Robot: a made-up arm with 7 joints. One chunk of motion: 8 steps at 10 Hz.
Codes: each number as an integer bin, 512 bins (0 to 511) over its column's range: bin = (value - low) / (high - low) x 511, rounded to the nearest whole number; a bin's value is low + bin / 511 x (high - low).
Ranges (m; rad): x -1..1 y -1..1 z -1..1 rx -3.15..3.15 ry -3.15..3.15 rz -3.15..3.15
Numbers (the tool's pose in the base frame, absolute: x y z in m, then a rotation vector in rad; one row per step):
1: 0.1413 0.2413 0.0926 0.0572 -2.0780 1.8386
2: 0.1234 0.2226 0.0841 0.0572 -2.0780 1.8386
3: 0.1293 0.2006 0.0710 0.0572 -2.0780 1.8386
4: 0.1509 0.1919 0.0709 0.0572 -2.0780 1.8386
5: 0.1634 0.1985 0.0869 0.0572 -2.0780 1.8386
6: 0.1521 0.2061 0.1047 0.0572 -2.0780 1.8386
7: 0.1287 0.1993 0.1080 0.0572 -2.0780 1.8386
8: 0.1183 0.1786 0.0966 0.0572 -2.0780 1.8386
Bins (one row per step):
1: 292 317 279 260 87 405
2: 287 312 277 260 87 405
3: 289 307 274 260 87 405
4: 294 305 274 260 87 405
5: 297 306 278 260 87 405
6: 294 308 282 260 87 405
7: 288 306 283 260 87 405
8: 286 301 280 260 87 405

